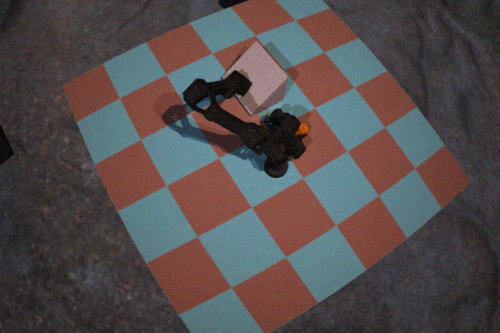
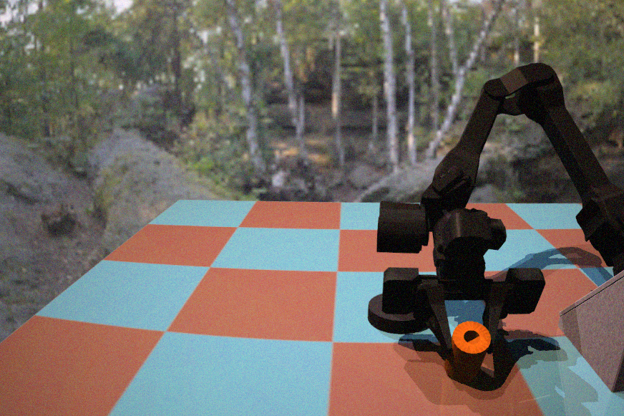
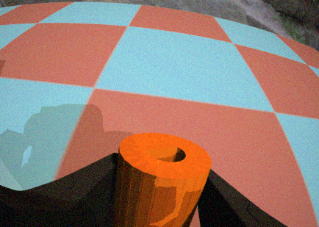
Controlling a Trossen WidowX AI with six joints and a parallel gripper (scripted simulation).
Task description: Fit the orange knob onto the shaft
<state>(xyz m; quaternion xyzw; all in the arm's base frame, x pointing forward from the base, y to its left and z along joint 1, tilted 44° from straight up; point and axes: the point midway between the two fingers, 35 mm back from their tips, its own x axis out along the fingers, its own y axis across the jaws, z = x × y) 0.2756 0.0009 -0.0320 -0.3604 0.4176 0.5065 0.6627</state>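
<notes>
The orange knob is 1 cm to the right of my gripper tip and 1 cm below it. From my gripper tip the other things lie so: dark pedestal: 4 cm ahead, 16 cm to the right, 2 cm below.
</notes>
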